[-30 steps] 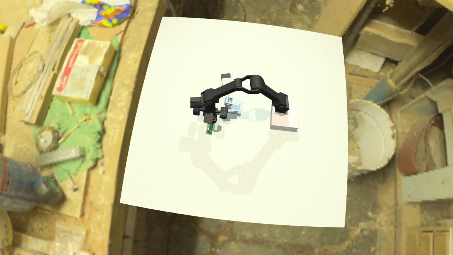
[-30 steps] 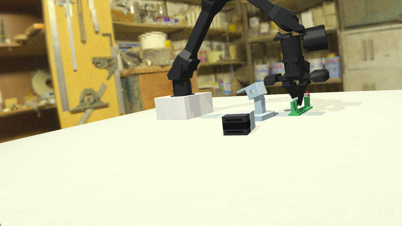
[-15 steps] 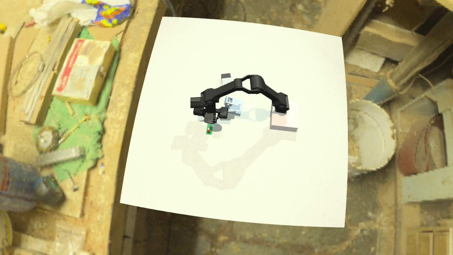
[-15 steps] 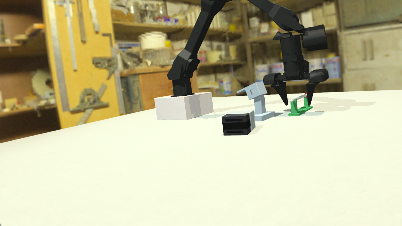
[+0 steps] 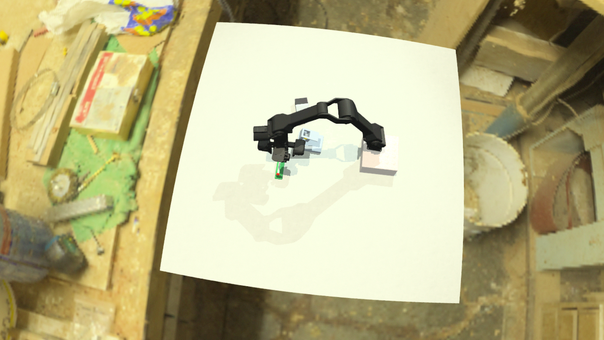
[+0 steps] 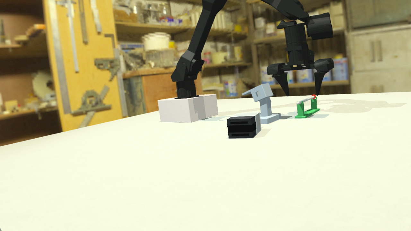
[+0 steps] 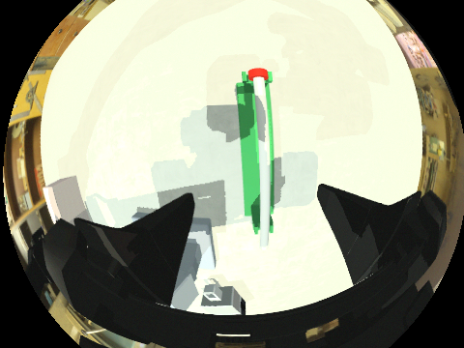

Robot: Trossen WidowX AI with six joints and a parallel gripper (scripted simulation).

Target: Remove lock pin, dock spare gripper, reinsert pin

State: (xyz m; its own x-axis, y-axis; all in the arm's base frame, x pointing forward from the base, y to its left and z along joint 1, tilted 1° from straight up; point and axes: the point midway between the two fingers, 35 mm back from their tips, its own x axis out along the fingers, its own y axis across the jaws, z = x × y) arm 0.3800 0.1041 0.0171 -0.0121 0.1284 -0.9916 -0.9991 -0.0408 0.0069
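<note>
Now: gripper tip 20 mm to the right of the green cradle and 40 mm above it. Round my gripper tip: spare gripper: 50 mm behind, 230 mm to the right, 40 mm below; then grey mount: 90 mm behind, 90 mm to the right, 10 mm below.
</note>
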